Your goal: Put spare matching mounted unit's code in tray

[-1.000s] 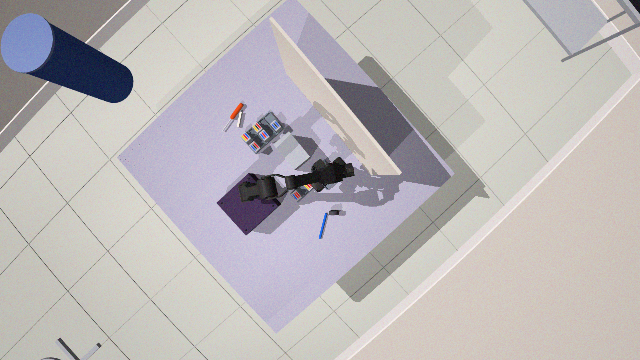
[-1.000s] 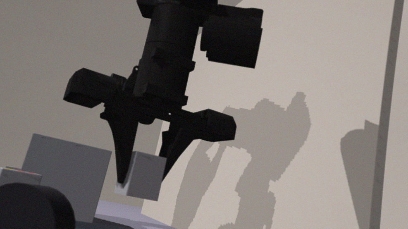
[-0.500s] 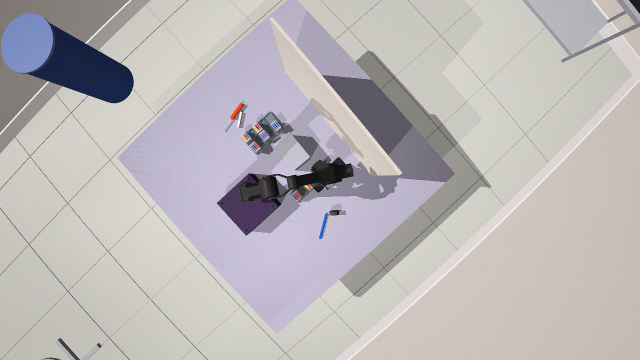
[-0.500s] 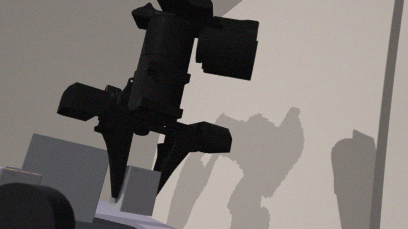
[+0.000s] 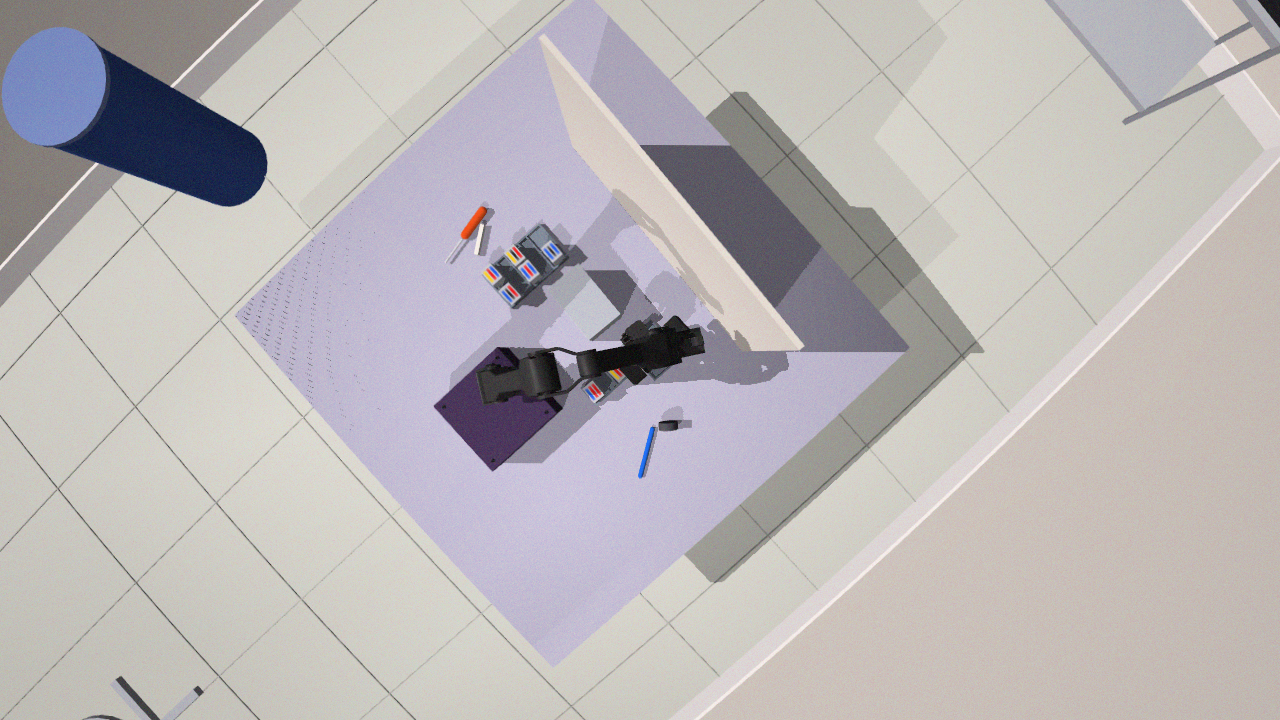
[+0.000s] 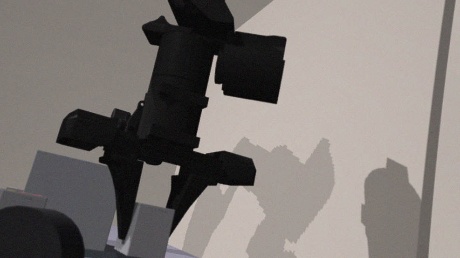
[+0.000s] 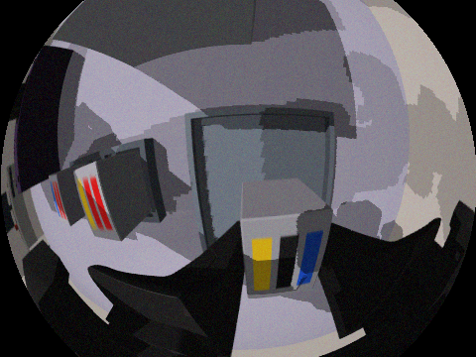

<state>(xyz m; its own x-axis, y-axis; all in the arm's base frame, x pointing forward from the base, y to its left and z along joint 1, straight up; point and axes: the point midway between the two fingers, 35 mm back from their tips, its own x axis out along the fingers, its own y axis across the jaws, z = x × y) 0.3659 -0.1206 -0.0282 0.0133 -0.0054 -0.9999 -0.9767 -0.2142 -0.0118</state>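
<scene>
The dark grey tray is 30 mm below my gripper tip. From my gripper tip the other things lie so: pale grey mounted unit (200 mm to the left, 90 mm behind, 20 mm above); blue pen (220 mm to the right, 150 mm behind, 20 mm below); tall beige wall panel (230 mm to the left, 200 mm above, 150 mm ahead).
</scene>
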